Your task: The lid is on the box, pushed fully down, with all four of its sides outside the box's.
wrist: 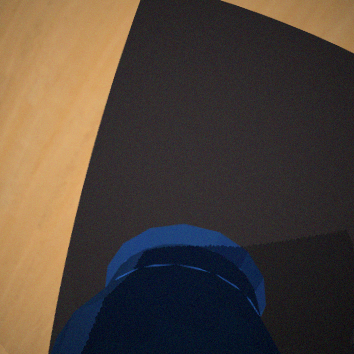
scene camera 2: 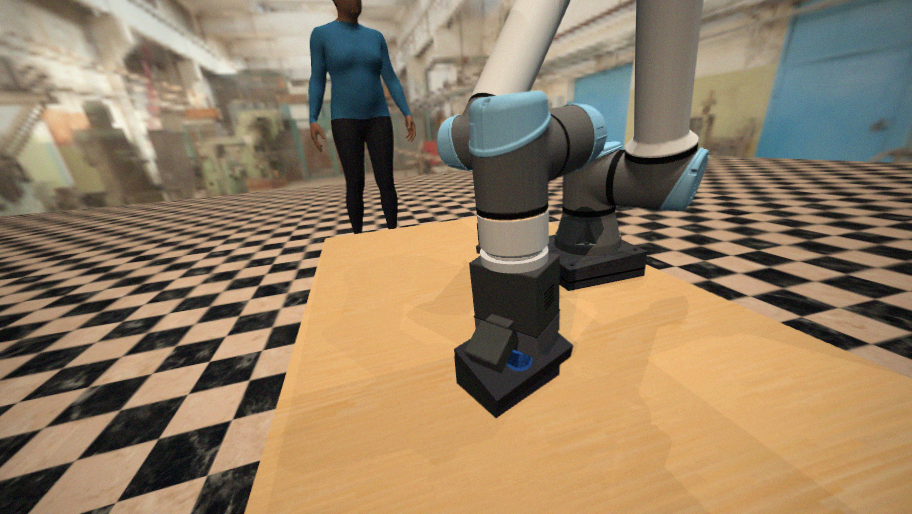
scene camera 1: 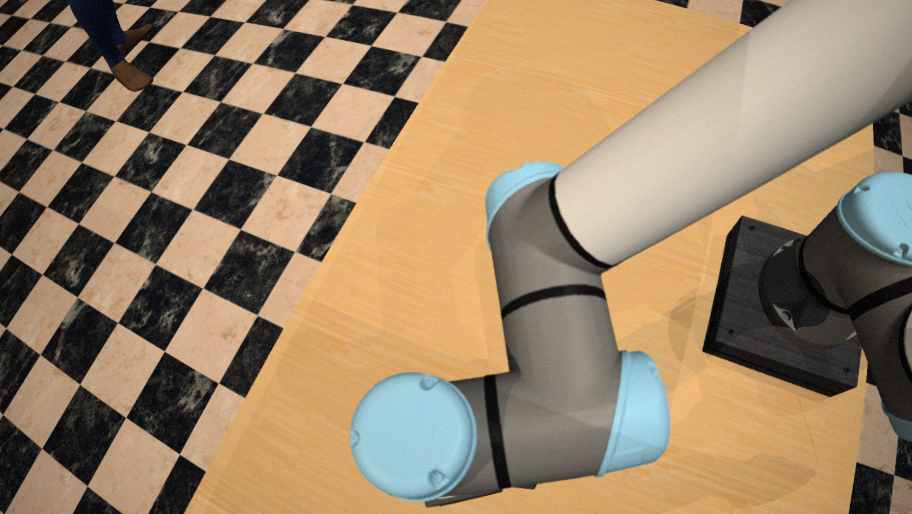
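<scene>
The black lid (scene camera 2: pixel 475 376) (wrist: pixel 220 140) lies on the dark box (scene camera 2: pixel 536 383), and no gap shows between them. In scene camera 2 the lid juts past the box at the right corner, while at the left corner their edges look about in line. The far sides are hidden, and I cannot tell whether all four lid sides are outside the box's. My gripper (scene camera 2: pixel 519 365) (wrist: pixel 185 250) has suction off, its blue cup low at the lid's top; whether it touches is unclear. In scene camera 1 the arm hides box and lid.
The wooden table (scene camera 1: pixel 408 306) (scene camera 2: pixel 383 408) (wrist: pixel 40 125) lies under the box. The arm's dark base plate (scene camera 1: pixel 740 306) (scene camera 2: pixel 606 271) stands behind it. A person in a blue top (scene camera 2: pixel 357 70) stands on the checkered floor beyond the table's far edge.
</scene>
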